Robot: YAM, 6 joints.
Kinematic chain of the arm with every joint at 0, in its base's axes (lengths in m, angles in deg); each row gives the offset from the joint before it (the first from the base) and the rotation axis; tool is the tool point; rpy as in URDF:
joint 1: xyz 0 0 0.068 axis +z
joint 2: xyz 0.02 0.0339 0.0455 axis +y
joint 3: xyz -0.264 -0.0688 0 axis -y
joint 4: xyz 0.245 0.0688 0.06 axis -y
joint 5: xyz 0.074 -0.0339 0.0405 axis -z
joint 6: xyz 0.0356 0 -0.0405 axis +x
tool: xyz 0 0 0 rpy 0 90 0
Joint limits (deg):
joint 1: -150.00..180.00
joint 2: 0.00..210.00
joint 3: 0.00..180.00
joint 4: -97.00..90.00
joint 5: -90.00..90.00
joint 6: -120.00..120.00
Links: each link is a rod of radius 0.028 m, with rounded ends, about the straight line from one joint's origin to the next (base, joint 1, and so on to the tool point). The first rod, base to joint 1, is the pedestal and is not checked.
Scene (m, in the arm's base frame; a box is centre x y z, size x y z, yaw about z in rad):
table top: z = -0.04
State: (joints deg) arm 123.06 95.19 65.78 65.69 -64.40 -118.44
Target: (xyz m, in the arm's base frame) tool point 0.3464 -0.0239 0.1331
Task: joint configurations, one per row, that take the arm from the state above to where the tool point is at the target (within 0.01 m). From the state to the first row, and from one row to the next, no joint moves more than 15 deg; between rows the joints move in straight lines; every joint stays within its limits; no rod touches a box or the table.
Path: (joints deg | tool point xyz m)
1: 108.39 96.97 63.02 65.06 -63.76 -118.44 | -0.1456 0.3369 0.3349
2: 93.72 98.74 60.27 64.42 -63.12 -118.44 | -0.0557 0.3674 0.3084
3: 79.05 100.52 57.51 63.79 -62.48 -118.44 | 0.0398 0.3721 0.2819
4: 64.38 102.30 54.76 63.16 -61.84 -118.44 | 0.1331 0.3502 0.2556
5: 49.71 104.07 52.00 62.53 -61.20 -118.44 | 0.2166 0.3037 0.2298
6: 35.04 105.85 49.25 61.89 -60.55 -118.44 | 0.2836 0.2368 0.2044
7: 20.37 107.62 46.49 61.26 -59.91 -118.44 | 0.3292 0.1551 0.1797
8: 5.70 109.40 43.74 60.63 -59.27 -118.44 | 0.3504 0.0657 0.1559
9: -8.97 111.18 40.98 60.00 -58.63 -118.44 | 0.3464 -0.0239 0.1331

